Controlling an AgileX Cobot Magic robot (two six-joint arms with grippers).
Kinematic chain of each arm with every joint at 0, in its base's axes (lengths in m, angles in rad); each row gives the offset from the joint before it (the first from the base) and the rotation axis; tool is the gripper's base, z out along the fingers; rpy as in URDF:
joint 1: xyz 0 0 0.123 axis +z
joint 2: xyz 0 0 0 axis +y
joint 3: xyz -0.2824 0 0.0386 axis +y
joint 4: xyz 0.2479 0 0.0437 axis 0.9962 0 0.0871
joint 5: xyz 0 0 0 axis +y
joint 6: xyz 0.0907 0 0.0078 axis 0.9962 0 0.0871
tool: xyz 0 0 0 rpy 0 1.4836 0
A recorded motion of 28 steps. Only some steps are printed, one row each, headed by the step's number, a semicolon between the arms.
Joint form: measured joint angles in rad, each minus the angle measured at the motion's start. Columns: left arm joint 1, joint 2, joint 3, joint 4, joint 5, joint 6; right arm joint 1, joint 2, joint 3, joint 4, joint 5, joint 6.
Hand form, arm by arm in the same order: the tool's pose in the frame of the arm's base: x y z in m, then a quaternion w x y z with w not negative. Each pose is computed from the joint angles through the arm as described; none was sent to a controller.
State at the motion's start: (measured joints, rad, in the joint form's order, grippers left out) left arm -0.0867 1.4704 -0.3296 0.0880 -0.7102 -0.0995; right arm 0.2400 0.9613 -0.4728 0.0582 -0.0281 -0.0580
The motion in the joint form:
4: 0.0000 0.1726 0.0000 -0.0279 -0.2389 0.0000; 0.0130 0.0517 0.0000 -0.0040 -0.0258 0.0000
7: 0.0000 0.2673 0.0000 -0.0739 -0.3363 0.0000; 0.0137 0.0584 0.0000 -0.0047 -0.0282 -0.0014
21: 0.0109 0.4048 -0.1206 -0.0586 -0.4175 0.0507; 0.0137 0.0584 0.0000 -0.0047 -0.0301 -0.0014
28: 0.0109 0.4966 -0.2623 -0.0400 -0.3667 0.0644; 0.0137 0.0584 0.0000 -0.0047 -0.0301 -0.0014
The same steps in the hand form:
4: 0.2503 -0.0262 0.1482 0.59896 0.02358 0.79780 -0.06491; 0.1958 0.0504 0.2575 0.54874 -0.10593 0.82651 0.06748
7: 0.2548 -0.0233 0.1327 0.60087 0.00140 0.79718 -0.05885; 0.1967 0.0507 0.2564 0.54701 -0.10722 0.82754 0.06684
21: 0.2887 -0.0243 0.1228 0.62738 0.02374 0.77702 -0.04551; 0.1968 0.0507 0.2565 0.54780 -0.10713 0.82702 0.06689
28: 0.3233 -0.0284 0.1147 0.62705 0.03795 0.77680 -0.04410; 0.1968 0.0507 0.2565 0.54780 -0.10713 0.82702 0.06689

